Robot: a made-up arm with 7 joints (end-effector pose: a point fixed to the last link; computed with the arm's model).
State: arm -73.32 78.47 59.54 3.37 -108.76 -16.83 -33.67
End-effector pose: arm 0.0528 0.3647 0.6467 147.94 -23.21 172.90
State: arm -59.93 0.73 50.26 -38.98 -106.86 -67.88 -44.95
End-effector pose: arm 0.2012 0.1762 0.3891 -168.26 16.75 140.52
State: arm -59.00 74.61 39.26 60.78 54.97 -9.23 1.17
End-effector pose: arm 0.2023 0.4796 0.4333 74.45 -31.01 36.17
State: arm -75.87 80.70 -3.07 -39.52 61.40 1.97 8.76
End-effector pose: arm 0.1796 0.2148 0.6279 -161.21 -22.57 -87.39
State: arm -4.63 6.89 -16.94 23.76 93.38 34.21 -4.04
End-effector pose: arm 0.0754 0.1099 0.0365 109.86 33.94 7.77
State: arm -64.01 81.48 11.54 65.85 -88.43 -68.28 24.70
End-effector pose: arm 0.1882 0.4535 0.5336 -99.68 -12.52 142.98
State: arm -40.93 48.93 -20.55 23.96 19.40 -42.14 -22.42
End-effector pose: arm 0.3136 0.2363 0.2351 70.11 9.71 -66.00
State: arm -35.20 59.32 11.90 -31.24 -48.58 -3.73 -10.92
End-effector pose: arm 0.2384 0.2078 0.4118 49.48 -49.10 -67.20
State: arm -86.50 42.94 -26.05 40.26 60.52 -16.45 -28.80
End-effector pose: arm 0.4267 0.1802 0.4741 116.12 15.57 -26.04
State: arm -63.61 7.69 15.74 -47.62 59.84 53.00 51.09
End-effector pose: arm 0.2832 0.0637 0.4207 -38.70 -29.48 128.24
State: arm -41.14 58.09 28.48 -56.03 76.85 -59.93 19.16
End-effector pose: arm 0.1875 0.1991 0.4813 -167.27 22.61 -80.74
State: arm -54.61 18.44 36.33 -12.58 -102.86 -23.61 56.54
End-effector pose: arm 0.2482 0.1674 0.4152 -121.91 12.33 38.00
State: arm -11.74 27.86 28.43 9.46 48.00 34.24 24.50
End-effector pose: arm 0.1225 0.2946 0.1245 79.33 -18.83 50.90
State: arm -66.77 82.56 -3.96 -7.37 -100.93 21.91 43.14
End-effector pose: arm 0.2063 0.2352 0.5536 -19.43 -28.64 15.57
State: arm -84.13 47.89 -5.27 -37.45 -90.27 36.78 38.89
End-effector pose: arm 0.1973 0.0862 0.5158 8.77 -44.61 -46.90
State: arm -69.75 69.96 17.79 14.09 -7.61 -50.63 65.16
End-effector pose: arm 0.2779 0.2959 0.5686 -131.82 -29.33 165.13
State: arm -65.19 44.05 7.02 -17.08 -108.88 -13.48 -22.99
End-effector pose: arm 0.2715 0.1499 0.5154 138.46 -81.51 139.70
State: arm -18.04 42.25 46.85 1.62 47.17 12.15 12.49
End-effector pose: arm 0.1574 0.3845 0.2635 78.32 -42.37 36.37
